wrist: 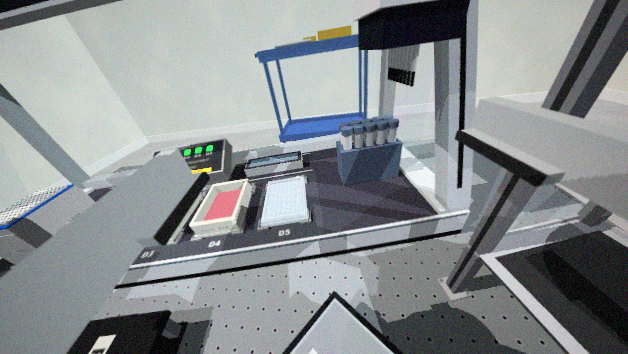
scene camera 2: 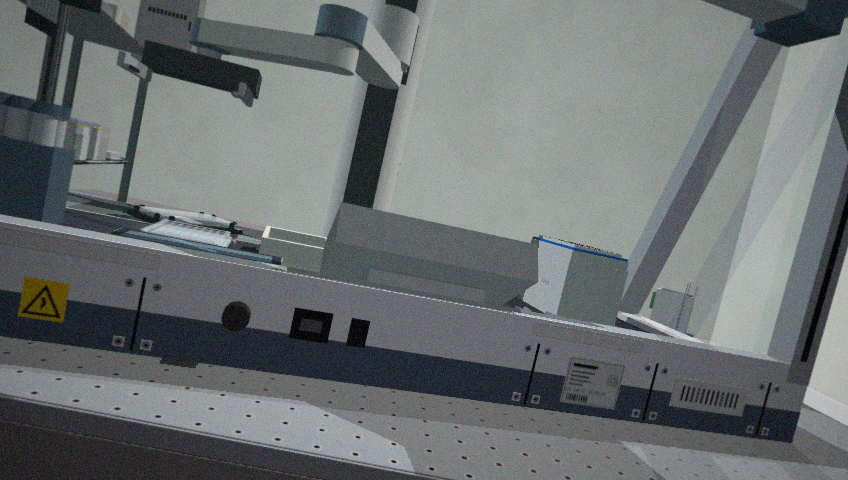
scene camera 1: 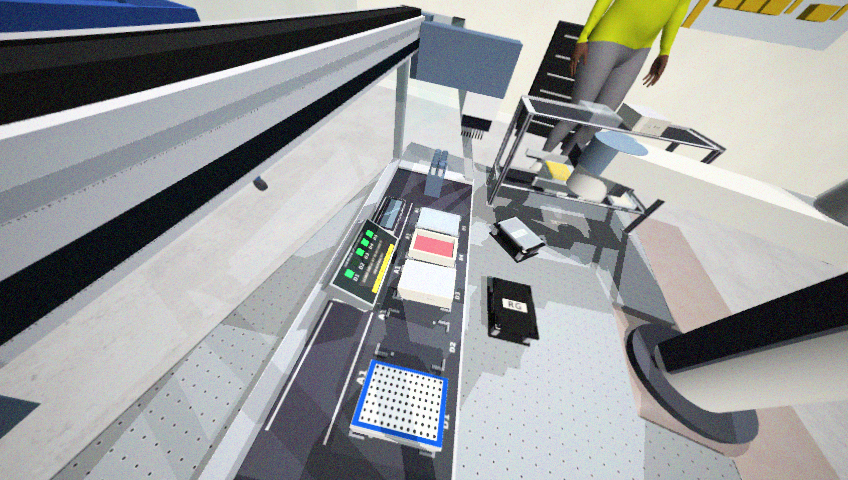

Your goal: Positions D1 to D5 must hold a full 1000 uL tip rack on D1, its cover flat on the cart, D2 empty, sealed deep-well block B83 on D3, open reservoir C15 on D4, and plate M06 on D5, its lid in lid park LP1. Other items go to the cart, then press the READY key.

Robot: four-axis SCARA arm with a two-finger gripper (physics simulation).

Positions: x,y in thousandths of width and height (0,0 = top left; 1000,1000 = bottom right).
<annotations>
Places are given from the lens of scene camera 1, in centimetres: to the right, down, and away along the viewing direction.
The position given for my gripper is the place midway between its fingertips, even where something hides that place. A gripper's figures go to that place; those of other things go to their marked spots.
my gripper (scene camera 1: 624,343): 29, -21, 64
red-topped plate (scene camera 1: 505,514): 1, 2, 66
clear plate (scene camera 1: 509,457): 2, -6, 73
gantry beam (scene camera 1: 144,303): -12, -4, 10
The marked spots on the gantry beam and the clear plate are 65 cm apart.
</annotations>
